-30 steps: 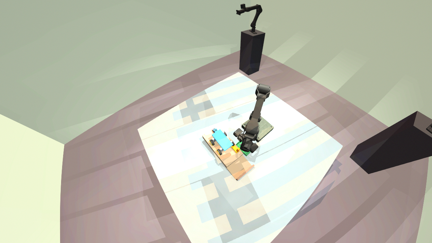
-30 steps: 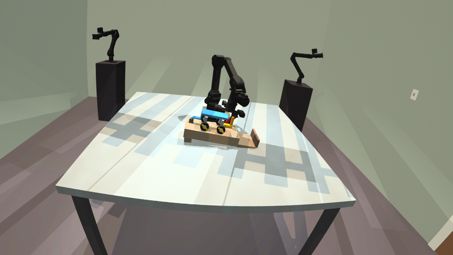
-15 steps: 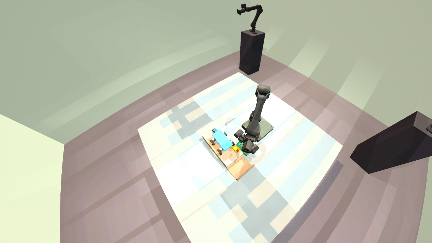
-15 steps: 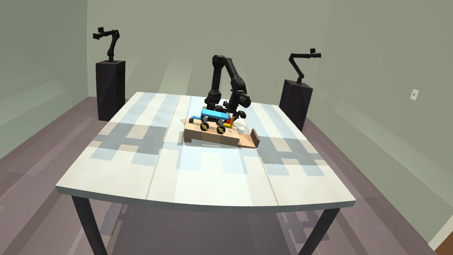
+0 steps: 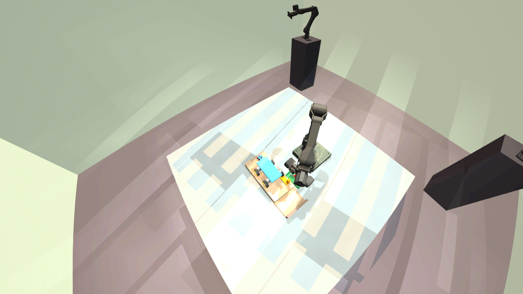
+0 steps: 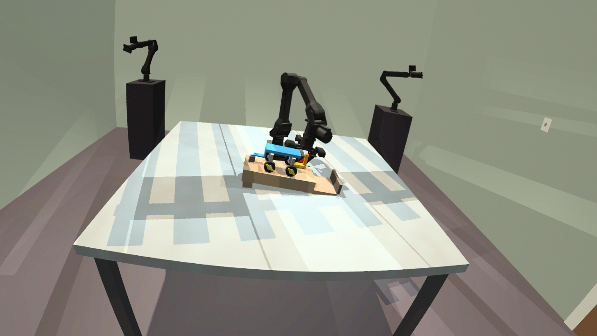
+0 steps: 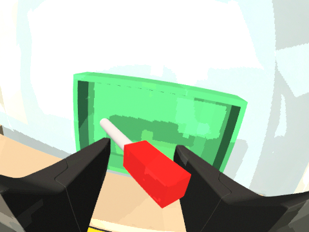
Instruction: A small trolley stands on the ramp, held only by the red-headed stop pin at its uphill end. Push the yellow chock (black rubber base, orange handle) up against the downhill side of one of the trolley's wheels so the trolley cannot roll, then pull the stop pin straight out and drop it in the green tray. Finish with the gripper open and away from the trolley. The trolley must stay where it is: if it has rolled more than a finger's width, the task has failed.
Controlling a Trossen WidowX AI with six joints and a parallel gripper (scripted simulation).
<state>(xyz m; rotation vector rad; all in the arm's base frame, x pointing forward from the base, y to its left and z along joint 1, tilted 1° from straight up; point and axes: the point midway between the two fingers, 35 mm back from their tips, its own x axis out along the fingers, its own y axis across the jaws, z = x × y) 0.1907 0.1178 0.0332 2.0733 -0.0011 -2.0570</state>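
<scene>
Right now my gripper tip is 40 mm above the green tray. Round my gripper tip: yellow chock (80 mm ahead, 40 mm above, 10 mm to the right); then red-headed stop pin (10 mm to the right); then ramp (130 mm ahead, 100 mm to the right, 10 mm above).
</scene>
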